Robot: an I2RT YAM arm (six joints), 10 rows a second.
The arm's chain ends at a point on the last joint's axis. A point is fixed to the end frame.
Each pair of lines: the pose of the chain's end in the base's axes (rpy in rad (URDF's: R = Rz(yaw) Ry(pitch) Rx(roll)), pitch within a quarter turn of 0, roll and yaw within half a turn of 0; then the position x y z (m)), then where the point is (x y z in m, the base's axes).
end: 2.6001 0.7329 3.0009 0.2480 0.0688 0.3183
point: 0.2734 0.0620 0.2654
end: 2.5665 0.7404 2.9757 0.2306 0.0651 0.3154
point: 0.2566 0.0594 0.2626
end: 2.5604 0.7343 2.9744 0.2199 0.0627 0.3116
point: 0.2456 0.0574 0.2587
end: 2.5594 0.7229 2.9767 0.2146 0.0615 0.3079
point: 0.2397 0.0564 0.2547
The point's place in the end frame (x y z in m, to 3 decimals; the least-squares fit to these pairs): 0.016 -0.032 0.047
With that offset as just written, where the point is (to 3 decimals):
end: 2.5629 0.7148 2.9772 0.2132 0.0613 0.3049
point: 0.238 0.056 0.251
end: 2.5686 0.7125 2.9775 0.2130 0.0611 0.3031
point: 0.237 0.056 0.250
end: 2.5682 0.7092 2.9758 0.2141 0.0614 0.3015
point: 0.238 0.056 0.248
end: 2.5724 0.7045 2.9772 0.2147 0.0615 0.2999
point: 0.239 0.056 0.246
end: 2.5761 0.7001 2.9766 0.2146 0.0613 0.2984
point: 0.238 0.055 0.245
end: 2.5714 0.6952 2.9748 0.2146 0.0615 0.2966
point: 0.238 0.056 0.243
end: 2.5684 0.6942 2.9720 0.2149 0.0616 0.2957
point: 0.238 0.056 0.242
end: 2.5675 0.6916 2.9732 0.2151 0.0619 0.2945
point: 0.238 0.057 0.241
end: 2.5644 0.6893 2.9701 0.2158 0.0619 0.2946
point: 0.239 0.057 0.241
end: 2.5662 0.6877 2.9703 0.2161 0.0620 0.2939
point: 0.239 0.057 0.240
